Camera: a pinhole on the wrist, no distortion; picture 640 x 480 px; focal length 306.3 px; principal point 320.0 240.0 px. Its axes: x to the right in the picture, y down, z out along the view. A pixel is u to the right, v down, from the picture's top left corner.
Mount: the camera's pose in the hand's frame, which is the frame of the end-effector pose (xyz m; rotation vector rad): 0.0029 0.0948 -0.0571 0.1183 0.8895 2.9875
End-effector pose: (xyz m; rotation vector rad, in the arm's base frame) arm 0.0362 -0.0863 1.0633 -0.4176 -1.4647 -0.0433
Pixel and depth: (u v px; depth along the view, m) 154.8 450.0 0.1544
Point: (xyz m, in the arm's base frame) -0.0462 0.0533 1.1427
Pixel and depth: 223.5 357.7 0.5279
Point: -0.3419 0.2963 1.2391
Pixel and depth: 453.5 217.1 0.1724
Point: 0.0052 0.1142 0.9606
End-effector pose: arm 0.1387 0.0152 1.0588 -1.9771 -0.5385 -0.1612
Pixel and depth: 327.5 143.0 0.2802
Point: 0.2806 0.0163 0.7417
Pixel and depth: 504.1 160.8 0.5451
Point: 0.0772 0.0413 0.3760
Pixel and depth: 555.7 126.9 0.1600
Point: 0.1408 -0.0574 0.8038
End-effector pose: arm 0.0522 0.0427 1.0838 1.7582 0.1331 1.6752
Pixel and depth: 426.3 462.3 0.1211
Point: 0.1001 -0.0780 1.1141
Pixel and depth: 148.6 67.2 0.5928
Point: 0.0660 -0.3695 1.7882
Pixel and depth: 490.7 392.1 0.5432
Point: 0.4574 -0.4523 1.0072
